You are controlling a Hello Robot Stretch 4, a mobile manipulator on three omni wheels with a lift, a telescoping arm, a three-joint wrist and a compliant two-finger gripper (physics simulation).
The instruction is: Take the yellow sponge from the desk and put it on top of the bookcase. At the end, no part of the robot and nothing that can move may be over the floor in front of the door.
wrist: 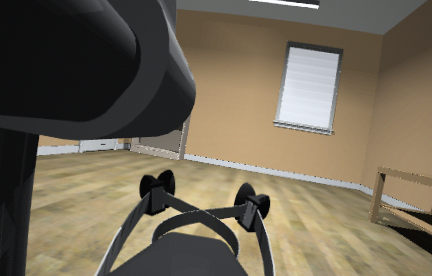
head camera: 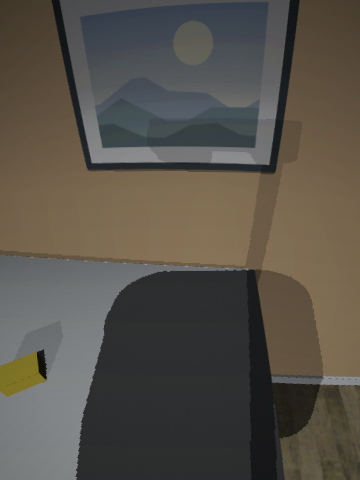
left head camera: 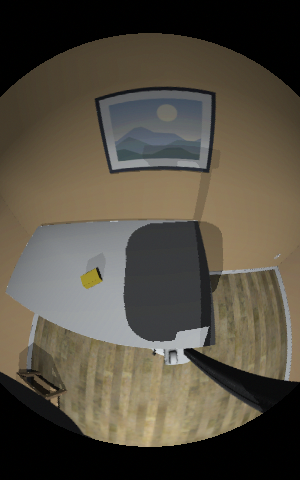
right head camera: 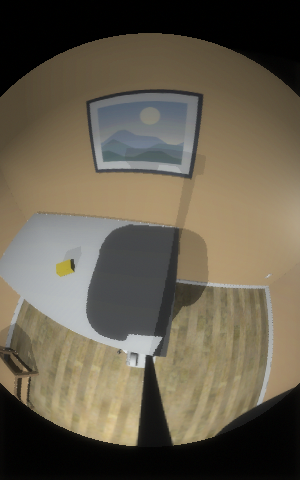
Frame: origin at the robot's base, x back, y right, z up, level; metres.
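Where they show: gripper, between the fingertips: (wrist: 205,191) (left head camera: 159,355) (right head camera: 124,355).
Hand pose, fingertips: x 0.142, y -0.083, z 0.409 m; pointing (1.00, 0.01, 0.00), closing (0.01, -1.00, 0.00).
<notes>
After its pixels a point has its place.
The yellow sponge (head camera: 21,376) {x -0.319, y -0.400, z 0.967 m} (left head camera: 91,278) {x -0.325, y -0.400, z 0.967 m} (right head camera: 65,268) {x -0.322, y -0.390, z 0.967 m} lies on the white desk (head camera: 55,435) {x -0.214, y -0.290, z 0.922 m} (left head camera: 55,260) {x -0.458, y -0.754, z 0.922 m} (right head camera: 37,245) {x -0.466, y -0.810, z 0.922 m}, left of a large dark shadow. The sponge is cut off at the left edge of the head camera view. My gripper (wrist: 205,191) {x 0.142, y -0.083, z 0.409 m} is open and empty, with its fingertips well apart, over the wood floor in the wrist view. It does not point at the desk. In the wrist view, the lower part of the beige bookcase (wrist: 184,142) {x 3.911, y 0.438, z 0.242 m} stands far off by the wall, partly hidden by my wrist. Its top is hidden. The door cannot be made out clearly.
My white base (left head camera: 172,357) (right head camera: 134,359) is at the desk's front edge, near its right end. A wooden bench-like piece (left head camera: 56,389) {x 1.013, y -1.333, z 0.114 m} (right head camera: 25,373) (wrist: 376,200) {x 1.852, y -1.394, z 0.152 m} stands behind at the left. A framed picture (head camera: 192,95) {x -0.762, y 0.019, z 1.472 m} hangs on the wall above the desk.
</notes>
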